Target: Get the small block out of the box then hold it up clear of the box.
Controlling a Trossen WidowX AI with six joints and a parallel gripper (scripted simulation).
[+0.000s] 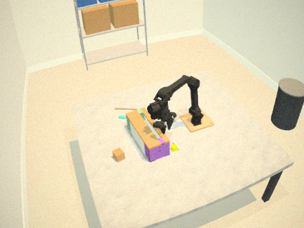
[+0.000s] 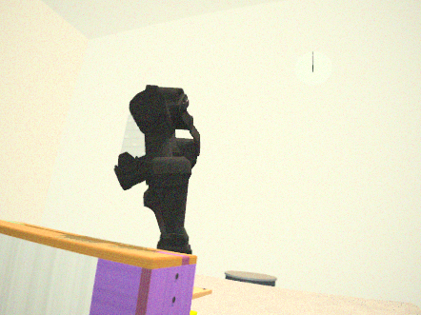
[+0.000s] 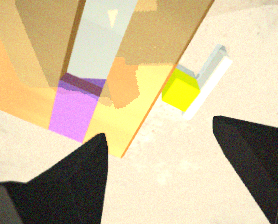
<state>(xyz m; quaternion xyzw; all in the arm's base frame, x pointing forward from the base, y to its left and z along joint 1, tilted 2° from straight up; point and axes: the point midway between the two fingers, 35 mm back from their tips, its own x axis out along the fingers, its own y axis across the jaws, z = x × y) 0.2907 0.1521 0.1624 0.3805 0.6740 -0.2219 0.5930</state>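
Now: gripper tip 14 cm above the yellow block, 4 cm past it and 2 cm to the right of it. The rest, counted from my gripper tip: orange cube 32 cm ahead, 12 cm below, 3 cm to the right; box 13 cm to the right, 9 cm below, 6 cm ahead; teal piece 43 cm to the right, 20 cm ahead, 15 cm below.
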